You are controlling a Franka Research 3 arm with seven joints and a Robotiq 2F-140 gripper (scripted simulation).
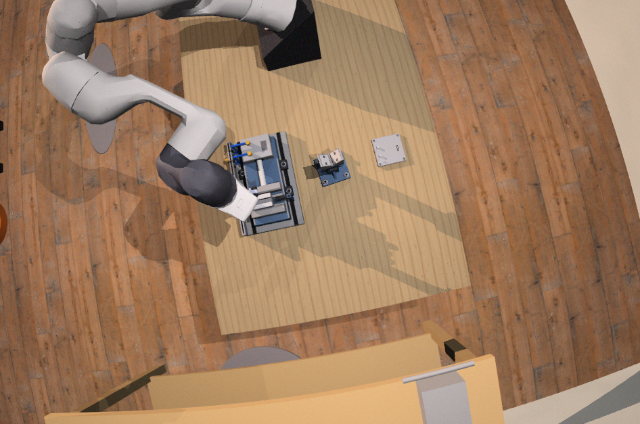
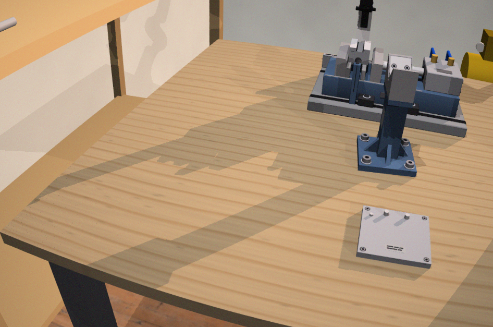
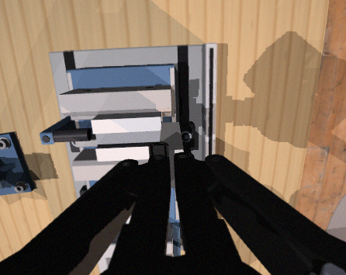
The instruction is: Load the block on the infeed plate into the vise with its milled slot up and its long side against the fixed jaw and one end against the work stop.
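Now: the part 4 cm to the left of my hand and 3 cm below it. From my hand the other things lie so: work stop 9 cm to the left, 5 cm below, 1 cm ahead; moving jaw 6 cm below, 5 cm to the left, 3 cm behind; fixed jaw 6 cm below, 5 cm to the left, 4 cm ahead.
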